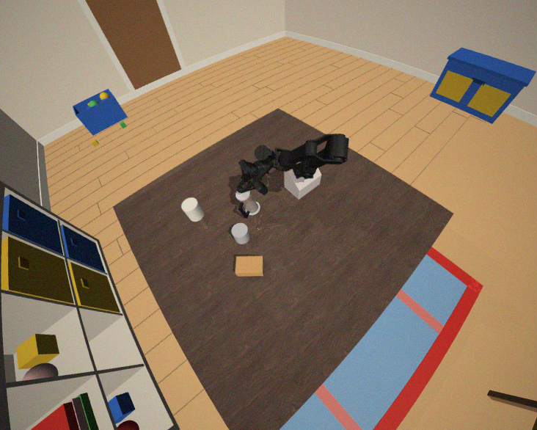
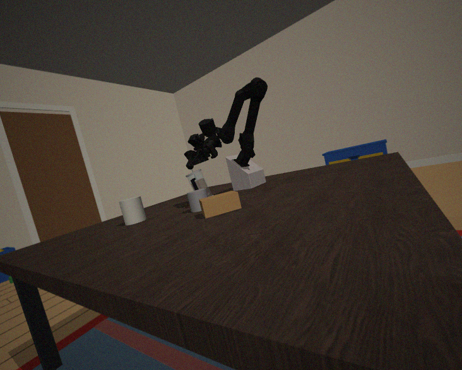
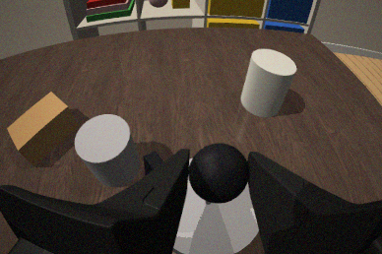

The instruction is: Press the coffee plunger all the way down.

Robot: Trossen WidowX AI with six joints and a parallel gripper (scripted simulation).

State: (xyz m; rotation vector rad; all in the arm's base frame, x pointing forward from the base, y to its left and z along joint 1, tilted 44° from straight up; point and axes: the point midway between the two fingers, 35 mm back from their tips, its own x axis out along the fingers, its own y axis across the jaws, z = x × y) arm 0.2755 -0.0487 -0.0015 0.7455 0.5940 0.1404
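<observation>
Now: the coffee press 1 cm behind my gripper tip, 2 cm to the left of it and 8 cm below it. The rest, counted from my gripper tip: grey cup 8 cm ahead, 11 cm to the left, 13 cm below; orange box 13 cm ahead, 26 cm to the left, 14 cm below.
</observation>
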